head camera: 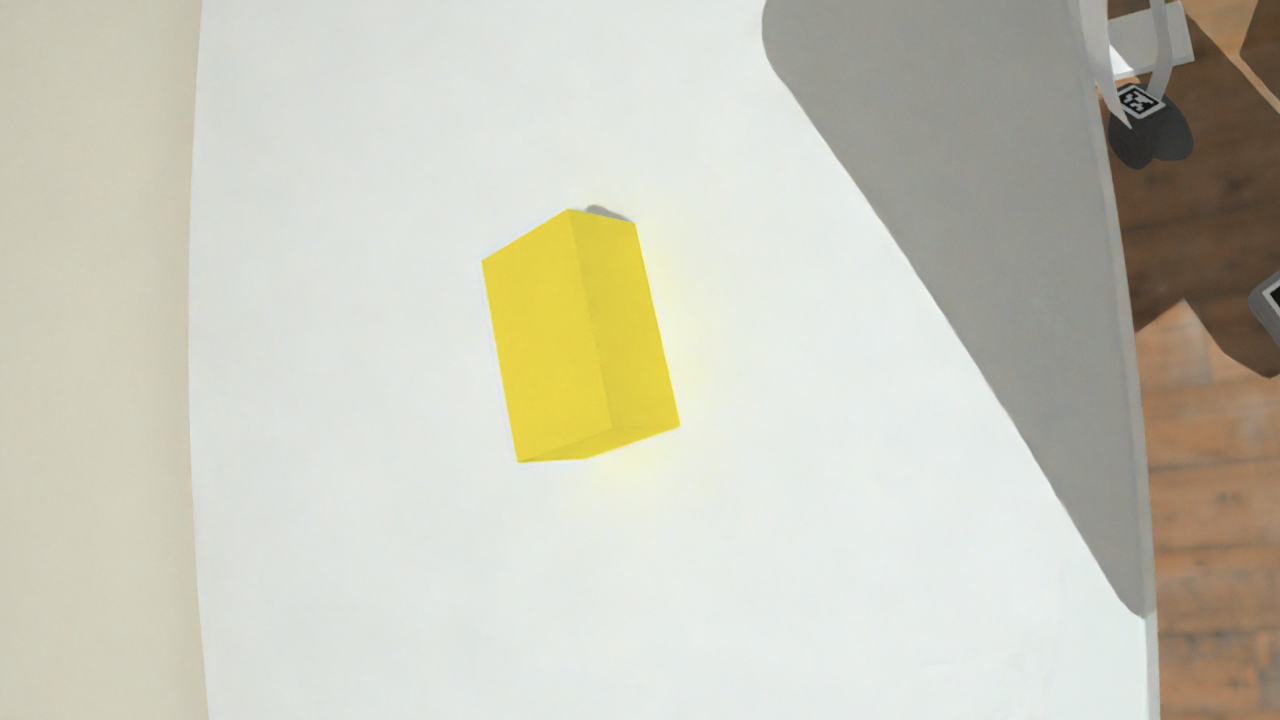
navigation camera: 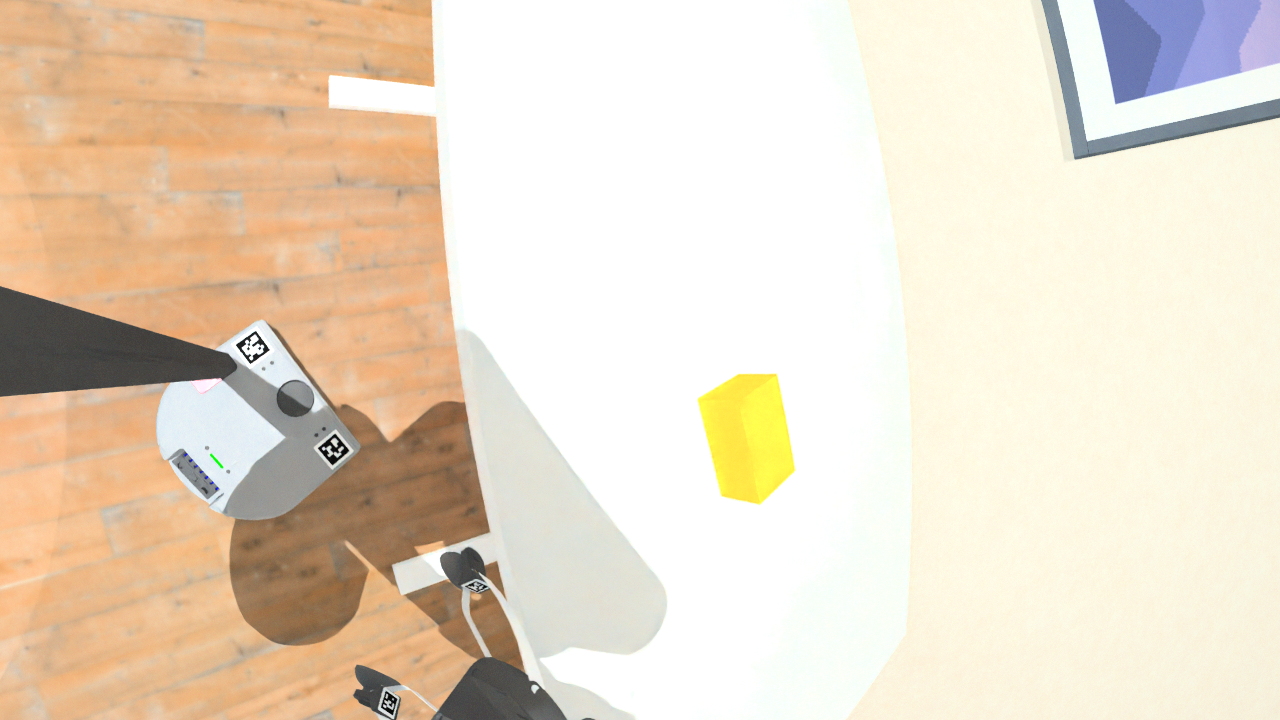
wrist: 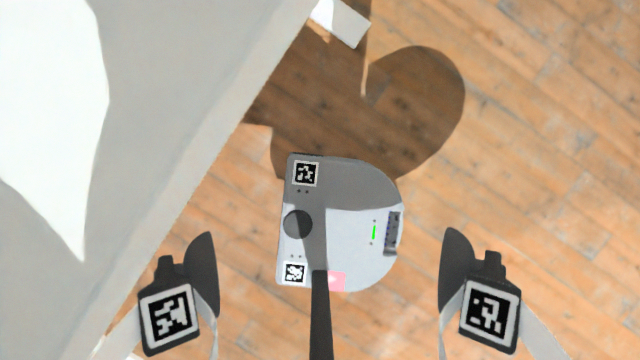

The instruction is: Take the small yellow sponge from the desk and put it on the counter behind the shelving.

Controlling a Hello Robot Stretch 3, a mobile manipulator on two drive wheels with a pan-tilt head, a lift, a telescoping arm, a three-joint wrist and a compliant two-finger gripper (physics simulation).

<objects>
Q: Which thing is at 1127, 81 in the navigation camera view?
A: A framed picture.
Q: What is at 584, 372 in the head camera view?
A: A small yellow sponge.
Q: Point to my gripper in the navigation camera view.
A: At 412, 614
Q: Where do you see a small yellow sponge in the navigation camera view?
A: At 744, 419
</objects>
